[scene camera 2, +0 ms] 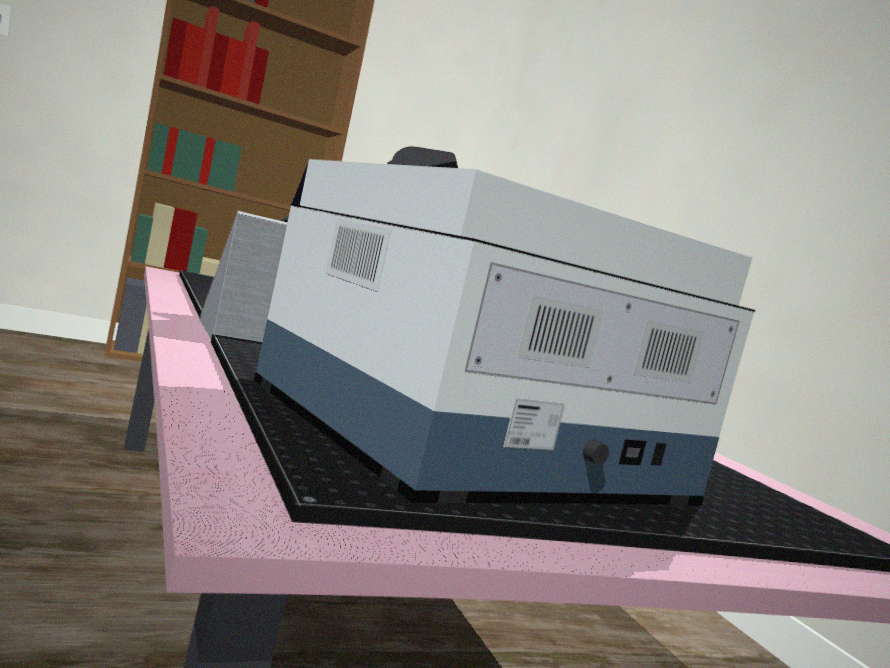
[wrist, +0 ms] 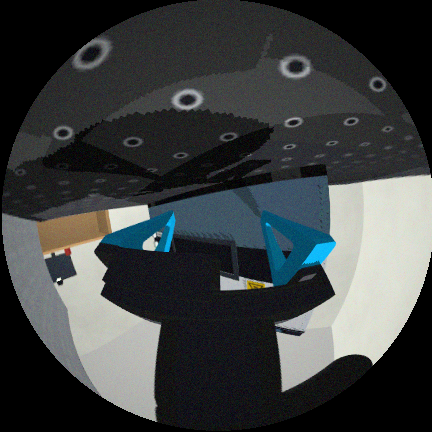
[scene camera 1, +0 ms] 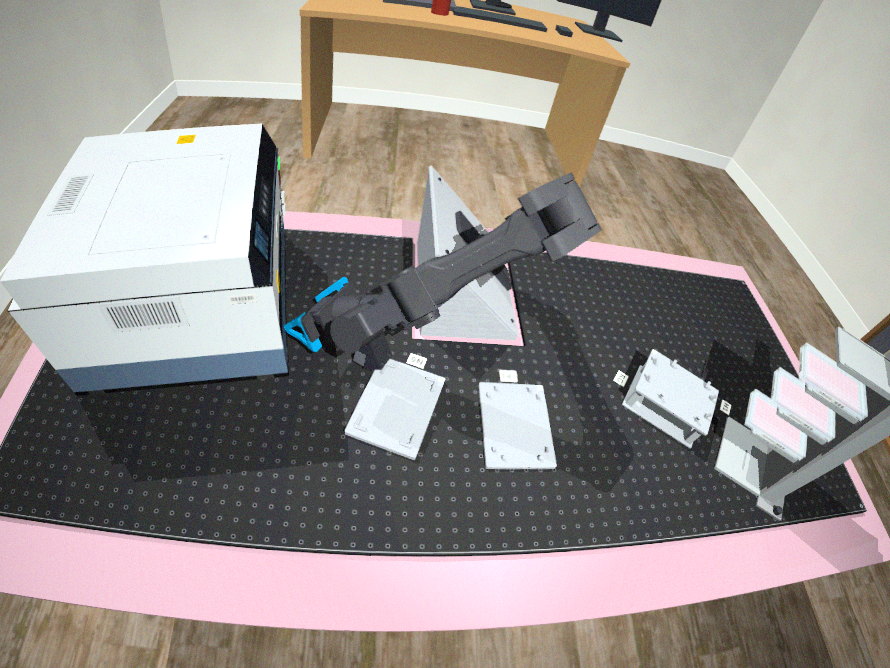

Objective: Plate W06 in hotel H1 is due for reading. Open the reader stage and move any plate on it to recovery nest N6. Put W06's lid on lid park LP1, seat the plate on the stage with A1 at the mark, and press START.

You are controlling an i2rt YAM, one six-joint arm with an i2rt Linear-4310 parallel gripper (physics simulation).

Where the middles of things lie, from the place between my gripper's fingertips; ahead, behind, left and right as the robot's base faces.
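Labels:
The stage door point(wrist: 223, 252) is 70 mm above my hand, 50 mm to the right of it and 80 mm behind it, and going by their middles, it's the nearest to my hand of the things named here. Then there's the plate reader point(scene camera 2: 414, 334), which is 240 mm to the right of my hand, 40 mm behind it and 70 mm above it. The reader back panel point(scene camera 2: 505, 306) is 430 mm to the right of my hand, 120 mm above it and 10 mm ahead of it. Going by their middles, that panel is the farthest from my hand of the things named here.

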